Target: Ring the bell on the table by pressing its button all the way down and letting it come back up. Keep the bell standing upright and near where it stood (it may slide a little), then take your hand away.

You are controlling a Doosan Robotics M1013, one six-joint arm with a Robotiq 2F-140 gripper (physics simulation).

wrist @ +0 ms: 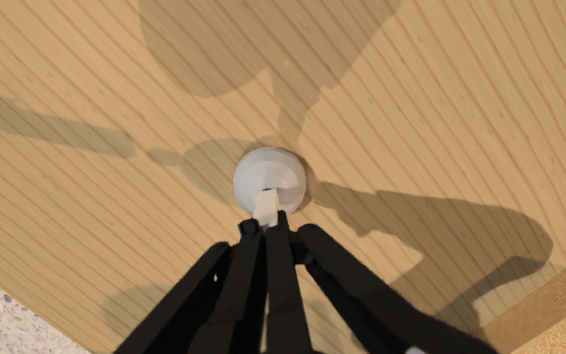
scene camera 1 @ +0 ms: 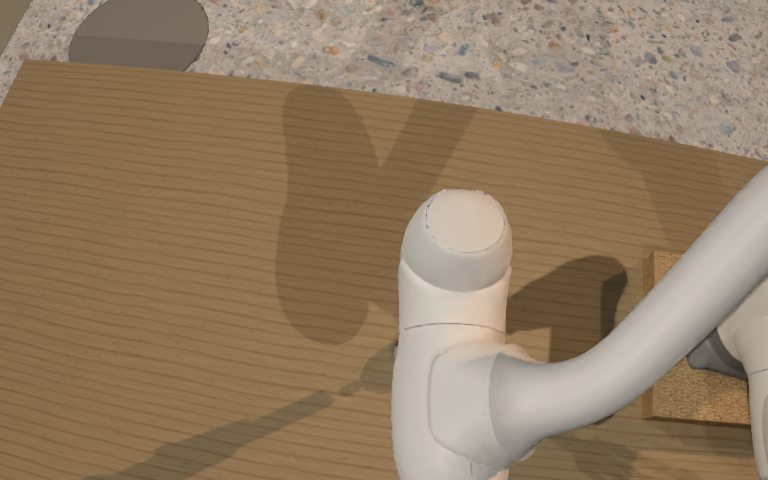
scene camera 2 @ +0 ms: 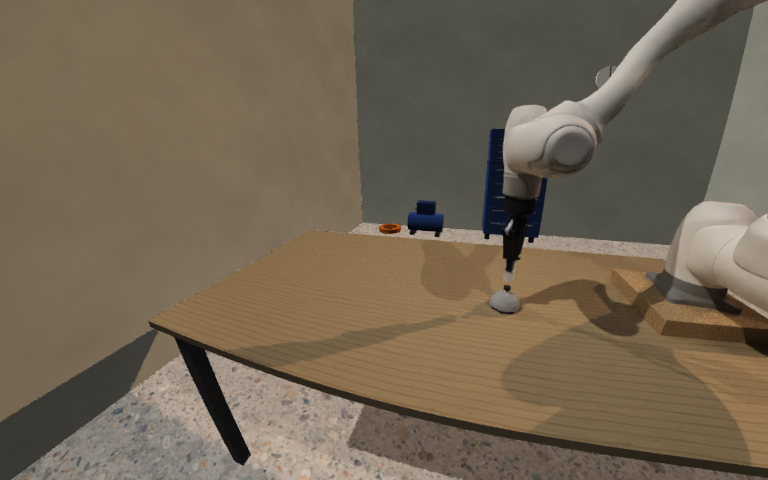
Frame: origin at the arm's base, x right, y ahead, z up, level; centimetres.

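Seen in the pictures: gripper, between the fingertips: (wrist: 270, 204) (scene camera 2: 507, 280); arm's base, origin of its link: (scene camera 1: 736, 331) (scene camera 2: 688, 292).
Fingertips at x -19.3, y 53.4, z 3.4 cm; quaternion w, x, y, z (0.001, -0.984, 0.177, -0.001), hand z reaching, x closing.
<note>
Offsets run from my fingertips to a thing's top centre. Level surfaces: height alone.
The bell, a light grey dome @(dx -0.3, dy -0.1, dz -1.7 cm) (scene camera 2: 504, 301) (wrist: 269, 167), stands upright on the wooden table @(dz -8.3 cm) (scene camera 2: 339, 283) (wrist: 450, 125). Its small black button @(dx -0.3, dy -0.1, dz -1.7 cm) (scene camera 2: 506, 288) is up on top of the dome in the second scene view; in the wrist view its edge shows past the fingertips, which hide most of it. My gripper (scene camera 2: 508, 275) (wrist: 270, 204) is shut with nothing between its pale fingertips. It points down, with the tips right over the button, very close above it; I cannot tell whether they touch. In the first scene view the arm hides the bell and the gripper.
The arm's base stands on a brown block (scene camera 1: 696, 396) (scene camera 2: 702, 330) at the table's right. Behind the table are a blue cabinet (scene camera 2: 493, 198), a blue compressor (scene camera 2: 425, 221) and an orange ring (scene camera 2: 381, 228) on the floor. Arm shadows lie across the table.
</note>
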